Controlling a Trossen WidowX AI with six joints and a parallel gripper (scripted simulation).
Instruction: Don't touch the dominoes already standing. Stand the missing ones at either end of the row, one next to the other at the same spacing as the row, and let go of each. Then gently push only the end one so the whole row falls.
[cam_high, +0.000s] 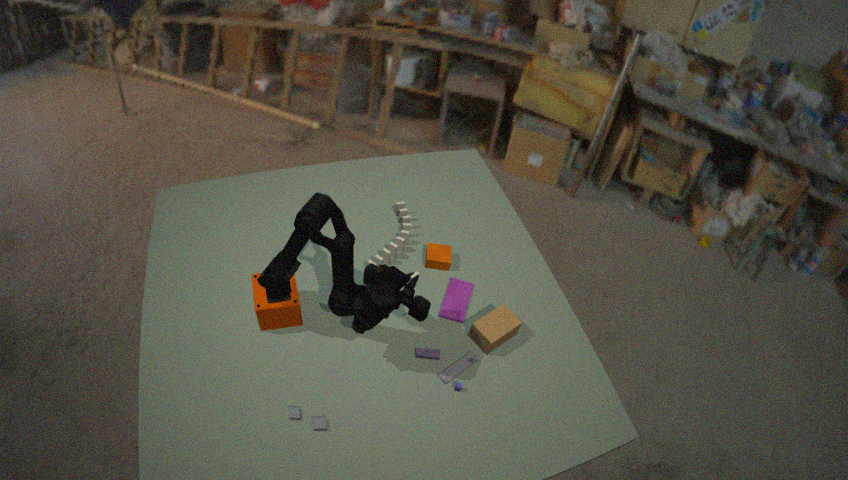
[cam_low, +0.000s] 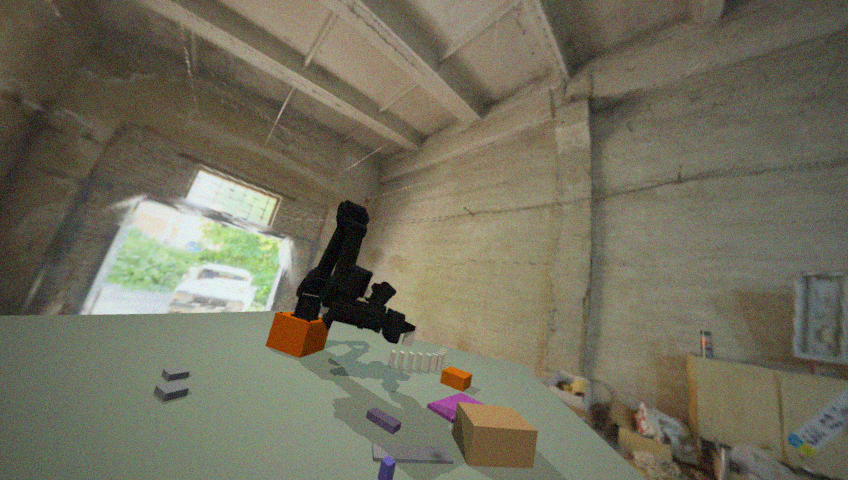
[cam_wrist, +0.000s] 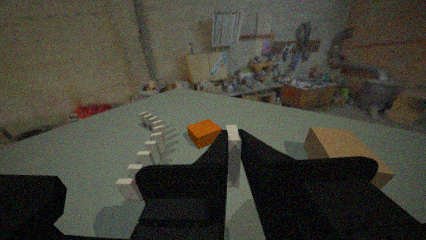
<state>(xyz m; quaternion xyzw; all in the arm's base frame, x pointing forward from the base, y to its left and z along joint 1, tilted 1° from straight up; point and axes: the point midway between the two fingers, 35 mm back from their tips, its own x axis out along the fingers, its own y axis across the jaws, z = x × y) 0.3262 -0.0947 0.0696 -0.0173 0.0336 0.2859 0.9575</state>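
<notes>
The magenta slab lies 16 cm below my gripper tip and 14 cm ahead of it. Round my gripper tip: grey slab (21 cm to the right, 16 cm below, 6 cm ahead); orange block (16 cm to the left, 14 cm below, 14 cm ahead); tan box (20 cm ahead, 14 cm to the right, 13 cm below).
</notes>
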